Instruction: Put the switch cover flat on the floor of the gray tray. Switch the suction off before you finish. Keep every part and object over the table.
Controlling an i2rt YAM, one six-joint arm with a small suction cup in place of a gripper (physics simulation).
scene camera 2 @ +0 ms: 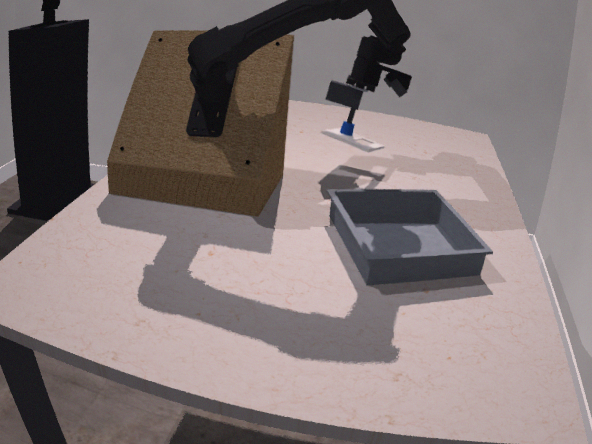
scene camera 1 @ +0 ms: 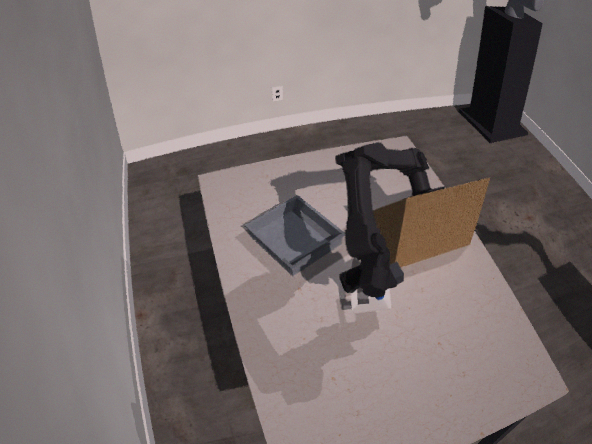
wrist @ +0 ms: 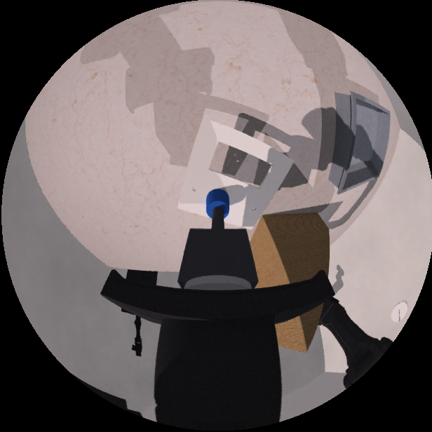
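The white switch cover [scene camera 1: 371, 303] [scene camera 2: 362, 142] [wrist: 197, 181] with a rectangular opening hangs from the blue suction cup of my gripper [scene camera 1: 380, 297] [scene camera 2: 347, 129] [wrist: 217, 204]. The cup is on the cover's upper face, off its centre, beside the opening. The cover is tilted and held above the table, with its shadow apart below it in the second scene view. In the first scene view the arm hides part of the cover. The gray tray [scene camera 1: 267, 249] [scene camera 2: 425, 270] [wrist: 354, 135] stands to one side of the cover, and no object shows on its floor.
A brown wooden block [scene camera 1: 440, 222] [scene camera 2: 185, 185] [wrist: 295, 245] with a sloped face carries the arm's base and stands on the table [scene camera 1: 450, 360] [scene camera 2: 125, 350] [wrist: 125, 175], near the tray. A dark pedestal [scene camera 1: 505, 75] [scene camera 2: 50, 115] stands on the floor beyond the table.
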